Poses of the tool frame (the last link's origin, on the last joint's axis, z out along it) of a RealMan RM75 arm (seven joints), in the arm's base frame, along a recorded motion.
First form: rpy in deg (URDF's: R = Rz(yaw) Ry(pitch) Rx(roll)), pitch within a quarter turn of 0, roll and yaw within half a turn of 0; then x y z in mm.
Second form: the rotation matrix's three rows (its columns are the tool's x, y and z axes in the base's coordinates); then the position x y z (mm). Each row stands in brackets. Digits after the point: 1 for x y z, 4 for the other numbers.
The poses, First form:
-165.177 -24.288 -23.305 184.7 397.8 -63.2
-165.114 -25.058 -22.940 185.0 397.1 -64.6
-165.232 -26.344 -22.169 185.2 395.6 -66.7
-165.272 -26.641 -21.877 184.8 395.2 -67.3
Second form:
[[0.8371 -0.2858 0.4664], [-0.3606 -0.9295 0.0776], [0.4113 -0.2332 -0.8812]], [184.7 397.8 -63.2]
[[0.8342 -0.2765 0.4771], [-0.3531 -0.9324 0.0770], [0.4235 -0.2327 -0.8755]], [185.0 397.1 -64.6]
[[0.8299 -0.2601 0.4936], [-0.3382 -0.9382 0.0741], [0.4438 -0.2284 -0.8665]], [185.2 395.6 -66.7]
[[0.8295 -0.2546 0.4972], [-0.3331 -0.9400 0.0743], [0.4484 -0.2272 -0.8645]], [184.8 395.2 -67.3]

